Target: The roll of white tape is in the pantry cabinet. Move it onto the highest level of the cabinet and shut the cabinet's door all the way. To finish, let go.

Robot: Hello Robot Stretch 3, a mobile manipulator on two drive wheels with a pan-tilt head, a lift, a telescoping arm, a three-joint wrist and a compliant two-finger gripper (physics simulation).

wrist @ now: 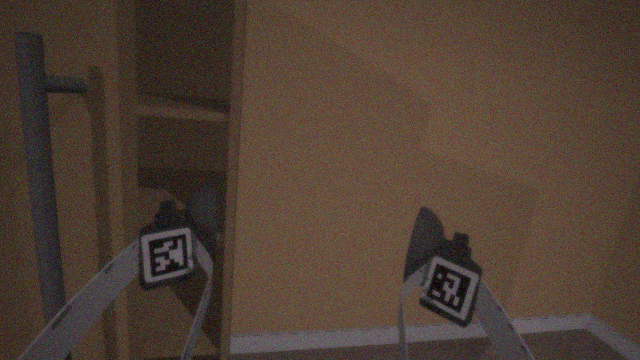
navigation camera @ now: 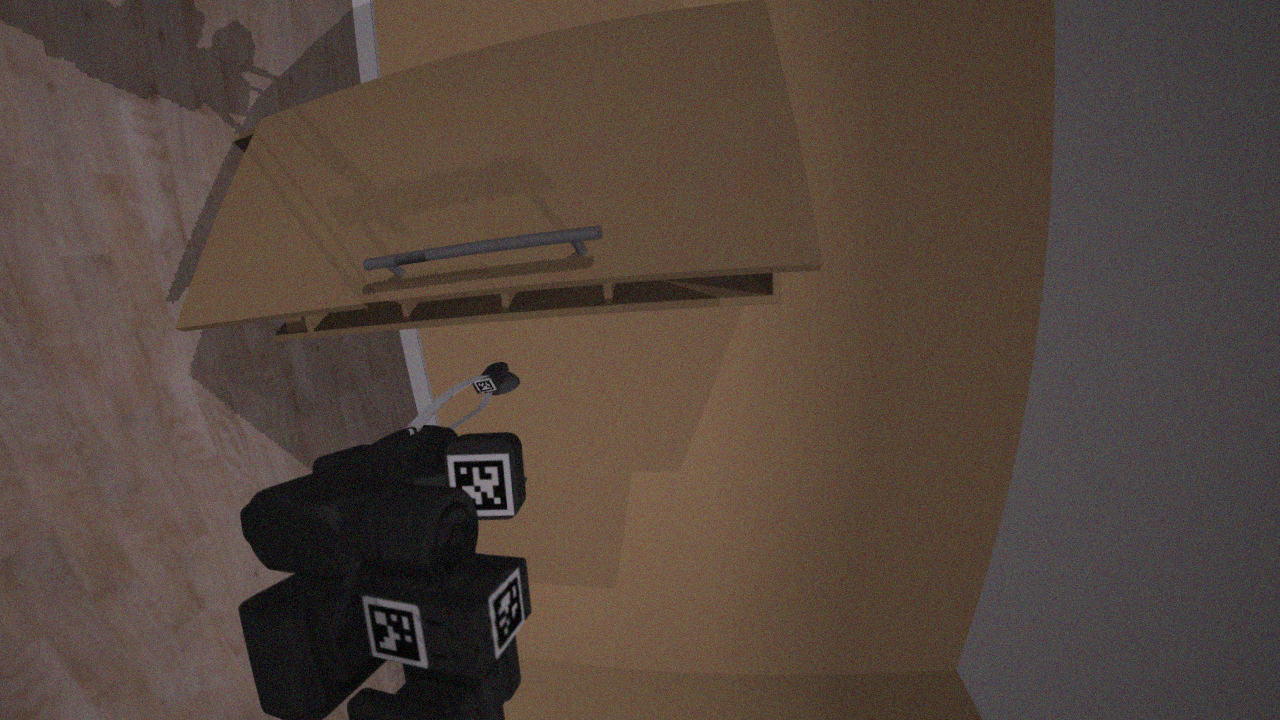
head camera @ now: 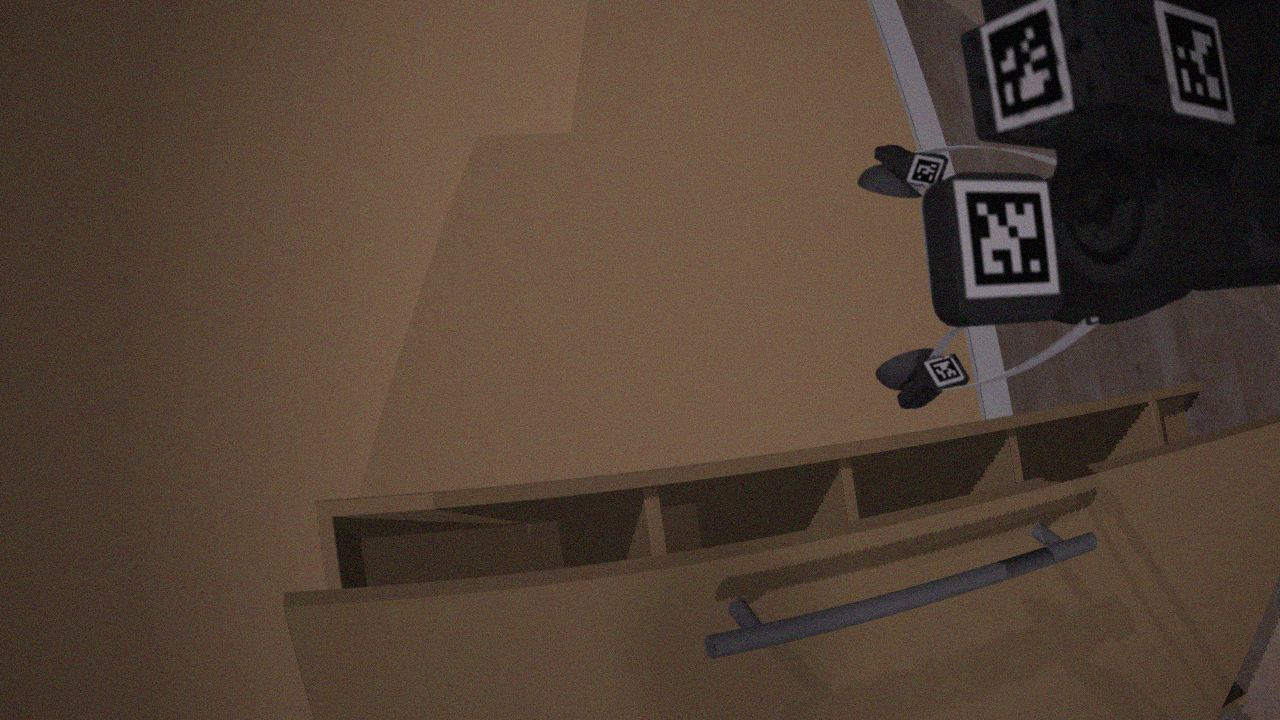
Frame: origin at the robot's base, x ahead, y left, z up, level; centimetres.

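Seen in the pictures: gripper, between the fingertips: (navigation camera: 511, 428) (head camera: 885, 277).
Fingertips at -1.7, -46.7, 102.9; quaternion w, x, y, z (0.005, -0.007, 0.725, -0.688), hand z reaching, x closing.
A point is followed by its place in that frame, as x, y, z.
The pantry cabinet (head camera: 716, 469) @(16.4, -93.3, 95.9) (wrist: 234, 175) has its door (head camera: 537, 644) @(21.3, -59.9, 122.9) (navigation camera: 626, 161) @(35.4, -64.5, 114.1) (wrist: 70, 150) partly open, with a narrow gap along the handle side. The grey bar handle (head camera: 895, 598) @(21.4, -55.3, 97.1) (navigation camera: 483, 245) @(21.9, -55.0, 95.5) (wrist: 41, 165) is on the door's outer face. Shelf boards (head camera: 657, 519) @(21.3, -94.1, 102.9) (wrist: 180, 112) show through the gap. The roll of white tape cannot be made out in any view. My gripper (head camera: 895, 275) @(-1.7, -46.7, 102.9) (wrist: 314, 223) @(-1.7, -46.7, 102.9) is open and empty, beside the gap and off the handle. In the wrist view, its left finger overlaps the dark gap; whether it touches the cabinet cannot be told.
A tan wall (head camera: 671, 268) @(-10.4, -159.8, 75.9) (navigation camera: 850, 358) @(2.1, -156.5, 173.5) (wrist: 350, 150) lies beside the cabinet, with a white baseboard (head camera: 991, 367) @(14.0, -151.9, 4.0) (wrist: 310, 340) at its foot. Wooden floor (navigation camera: 107, 402) @(1.3, -51.7, 0.0) shows on the robot's side. A grey surface (navigation camera: 1163, 358) @(-0.6, -108.0, 243.7) is at the right of the navigation view.
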